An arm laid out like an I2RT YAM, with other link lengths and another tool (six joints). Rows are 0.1 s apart.
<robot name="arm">
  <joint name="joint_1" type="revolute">
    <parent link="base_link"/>
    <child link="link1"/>
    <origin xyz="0 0 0.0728"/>
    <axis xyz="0 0 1"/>
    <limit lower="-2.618" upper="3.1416"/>
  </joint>
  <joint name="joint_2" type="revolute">
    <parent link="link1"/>
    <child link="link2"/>
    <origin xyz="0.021 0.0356 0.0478"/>
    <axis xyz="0 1 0"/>
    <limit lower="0" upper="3.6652"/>
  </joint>
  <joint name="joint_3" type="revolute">
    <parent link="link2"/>
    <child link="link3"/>
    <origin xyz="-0.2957 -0.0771 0"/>
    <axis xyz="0 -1 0"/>
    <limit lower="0" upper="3.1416"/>
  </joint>
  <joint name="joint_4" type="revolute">
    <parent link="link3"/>
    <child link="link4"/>
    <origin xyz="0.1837 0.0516 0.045"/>
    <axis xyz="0 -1 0"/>
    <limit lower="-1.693" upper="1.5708"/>
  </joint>
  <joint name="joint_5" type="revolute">
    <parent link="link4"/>
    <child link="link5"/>
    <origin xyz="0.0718 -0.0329 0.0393"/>
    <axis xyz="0 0 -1"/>
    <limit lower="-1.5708" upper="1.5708"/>
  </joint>
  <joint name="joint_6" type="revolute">
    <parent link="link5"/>
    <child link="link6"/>
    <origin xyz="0.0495 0 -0.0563"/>
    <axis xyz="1 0 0"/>
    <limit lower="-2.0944" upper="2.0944"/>
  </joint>
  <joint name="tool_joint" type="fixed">
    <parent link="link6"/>
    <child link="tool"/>
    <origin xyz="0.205 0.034 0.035" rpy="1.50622 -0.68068 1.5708"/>
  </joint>
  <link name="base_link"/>
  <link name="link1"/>
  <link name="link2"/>
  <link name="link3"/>
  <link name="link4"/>
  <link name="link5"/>
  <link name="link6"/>
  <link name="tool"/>
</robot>
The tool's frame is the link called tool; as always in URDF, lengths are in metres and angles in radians.
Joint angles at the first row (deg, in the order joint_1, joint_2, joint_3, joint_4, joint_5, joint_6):
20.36 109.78 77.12 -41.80 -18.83 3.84
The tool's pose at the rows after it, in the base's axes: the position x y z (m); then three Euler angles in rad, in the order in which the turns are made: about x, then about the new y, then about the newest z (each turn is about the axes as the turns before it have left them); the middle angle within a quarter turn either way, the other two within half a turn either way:
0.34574 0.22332 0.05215 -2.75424 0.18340 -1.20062
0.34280 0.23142 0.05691 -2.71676 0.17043 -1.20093
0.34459 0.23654 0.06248 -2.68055 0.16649 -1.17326
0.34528 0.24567 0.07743 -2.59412 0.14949 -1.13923
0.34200 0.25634 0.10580 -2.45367 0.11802 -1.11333
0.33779 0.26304 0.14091 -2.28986 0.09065 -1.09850
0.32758 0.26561 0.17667 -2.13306 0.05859 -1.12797
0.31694 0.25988 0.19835 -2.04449 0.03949 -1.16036
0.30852 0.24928 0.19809 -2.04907 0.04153 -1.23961
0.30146 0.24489 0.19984 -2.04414 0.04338 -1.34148
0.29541 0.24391 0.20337 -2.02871 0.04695 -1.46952
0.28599 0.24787 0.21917 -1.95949 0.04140 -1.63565
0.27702 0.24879 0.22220 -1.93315 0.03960 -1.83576
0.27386 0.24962 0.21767 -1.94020 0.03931 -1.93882
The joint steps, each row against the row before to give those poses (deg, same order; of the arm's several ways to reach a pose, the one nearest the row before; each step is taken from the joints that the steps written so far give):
0.00 0.00 0.00 0.00 -0.37 2.64
-0.02 0.00 0.00 0.22 -2.25 0.31
-0.46 0.00 0.04 0.57 -2.17 1.64
-1.58 -0.03 0.44 0.19 -5.42 1.39
-2.79 -0.24 0.79 -0.85 -8.96 0.00
-3.37 -0.24 0.15 -0.59 -10.31 -1.15
-2.97 0.00 0.00 -1.92 -9.84 -4.75
-2.49 0.00 0.00 -3.96 -5.66 -6.51
-1.97 0.00 0.00 -4.13 0.22 -9.09
-0.96 0.00 0.00 -1.95 -0.02 -8.00
-0.42 0.00 0.00 -0.46 -0.44 -7.94
0.02 0.00 0.00 0.05 -3.37 -9.53
0.12 0.00 0.00 0.53 -0.76 -10.94
0.37 0.03 0.00 0.95 0.81 -4.88

